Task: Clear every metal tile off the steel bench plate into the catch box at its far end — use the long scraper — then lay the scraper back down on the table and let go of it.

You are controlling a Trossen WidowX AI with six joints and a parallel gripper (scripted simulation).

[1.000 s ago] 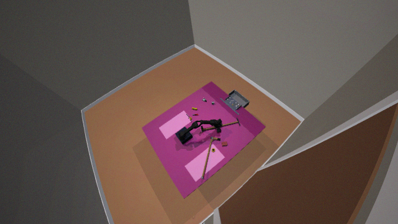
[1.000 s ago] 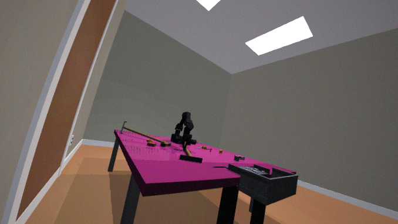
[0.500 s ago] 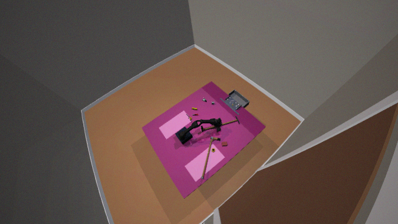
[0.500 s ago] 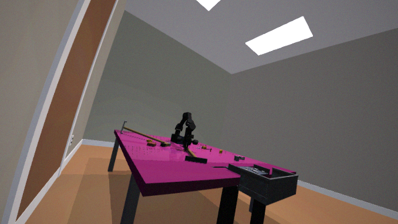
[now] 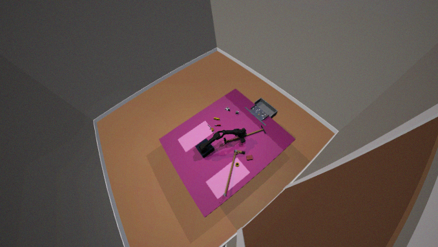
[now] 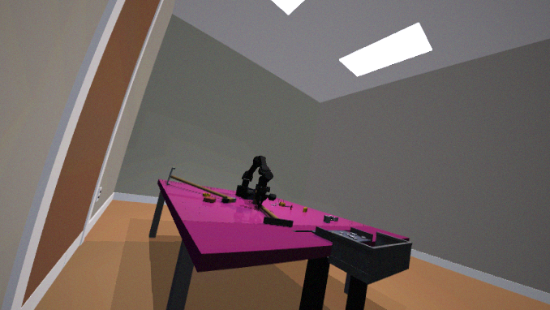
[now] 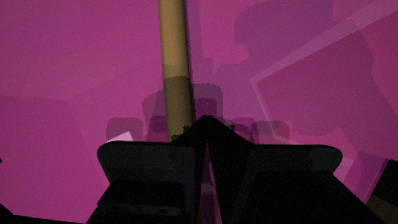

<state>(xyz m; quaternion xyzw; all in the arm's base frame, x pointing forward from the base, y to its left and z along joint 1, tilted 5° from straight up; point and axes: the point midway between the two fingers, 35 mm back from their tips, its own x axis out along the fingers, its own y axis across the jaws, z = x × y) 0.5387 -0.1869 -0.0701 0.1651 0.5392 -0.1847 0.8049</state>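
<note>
The long scraper lies 2 cm ahead of my gripper tip, 1 cm to the left of it and 5 cm above it. The rest, counted from my gripper tip: red-brown block (15 cm behind, 26 cm to the right); long wooden-handled tool (42 cm behind, 26 cm to the right, 3 cm above); yellow ring (33 cm behind, 21 cm to the right).
</note>
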